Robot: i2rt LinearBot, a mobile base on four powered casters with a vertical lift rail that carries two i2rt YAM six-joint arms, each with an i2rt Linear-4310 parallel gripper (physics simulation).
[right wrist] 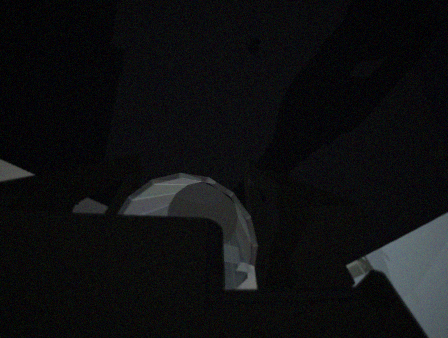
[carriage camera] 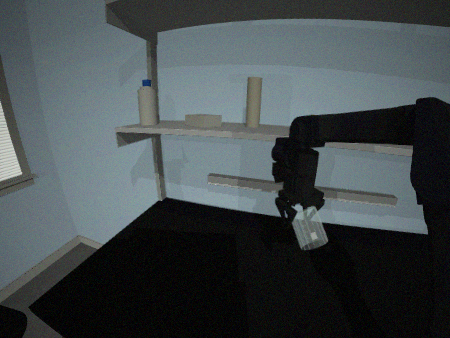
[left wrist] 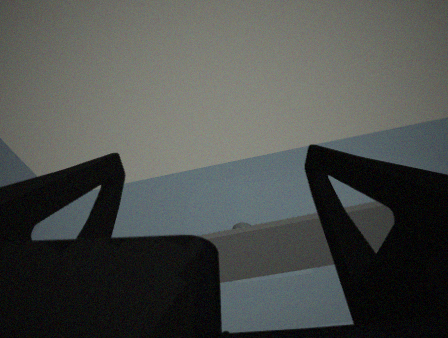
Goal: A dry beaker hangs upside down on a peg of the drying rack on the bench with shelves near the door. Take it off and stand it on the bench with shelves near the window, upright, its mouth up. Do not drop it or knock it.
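Places are measured from the left arm's base along level axes (x ahead, y left, z up), in millimetres.
Pixels of known places: left gripper, fingertip midpoint: [left wrist: 214,159]; right gripper, fingertip midpoint: [right wrist: 193,165] [carriage camera: 296,224].
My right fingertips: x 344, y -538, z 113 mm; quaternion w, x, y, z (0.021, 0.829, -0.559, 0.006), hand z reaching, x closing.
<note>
Ahead of a thing's pixels: the offset from my right fingertips to its top centre. "spot": to the spot under its first point. Level surfaces: height alone.
A clear beaker @[dx -37, dy -17, dz +76 mm] [carriage camera: 311,232] [right wrist: 155,196] is held by my right gripper [carriage camera: 303,213], which is shut on it. It hangs tilted above the dark bench top @[dz -235 mm] [carriage camera: 175,280], its lower end toward the lower right in the carriage view. Which end is its mouth I cannot tell. In the right wrist view part of the beaker is hidden behind the dark gripper body. My left gripper [left wrist: 214,159] is open and empty, its fingers wide apart before a pale surface and blue wall. The drying rack and its peg do not show in these views.
A shelf @[dz +222 mm] [carriage camera: 225,131] above the bench holds a blue-capped bottle @[spot: dx +296, dy +513, dz +296 mm] [carriage camera: 147,106], a low box @[spot: dx +220, dy +280, dz +247 mm] [carriage camera: 203,120] and a tall tan cylinder @[spot: dx +268, dy +106, dz +312 mm] [carriage camera: 254,102]. A rail [carriage camera: 240,181] runs along the wall below it. Another shelf [carriage camera: 280,12] hangs overhead. A window @[spot: dx +540, dy +1768, dz +88 mm] [carriage camera: 9,145] is at the left.
</note>
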